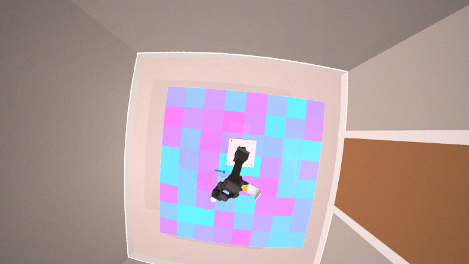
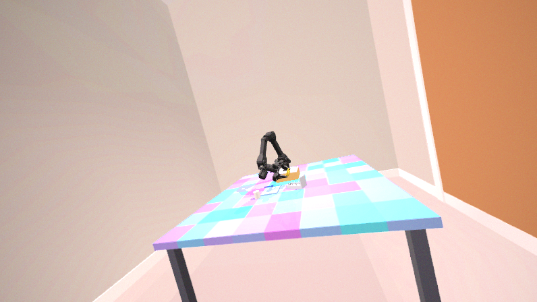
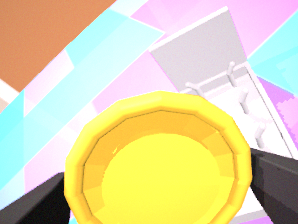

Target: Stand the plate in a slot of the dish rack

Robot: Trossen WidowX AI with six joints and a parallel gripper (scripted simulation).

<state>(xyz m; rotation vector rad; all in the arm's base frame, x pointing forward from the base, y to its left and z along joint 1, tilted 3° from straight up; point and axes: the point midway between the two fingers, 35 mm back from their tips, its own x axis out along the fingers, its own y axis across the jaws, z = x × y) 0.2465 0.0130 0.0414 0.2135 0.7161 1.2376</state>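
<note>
Right now my gripper tip is 5 cm short of the dish rack, 4 cm to the right of it and 8 cm above it. The rest, counted from my gripper tip: yellow plate: 1 cm to the right; small white cup: 14 cm ahead, 24 cm to the right, 7 cm below; blue spoon: 7 cm behind, 19 cm to the right, 10 cm below.
</note>
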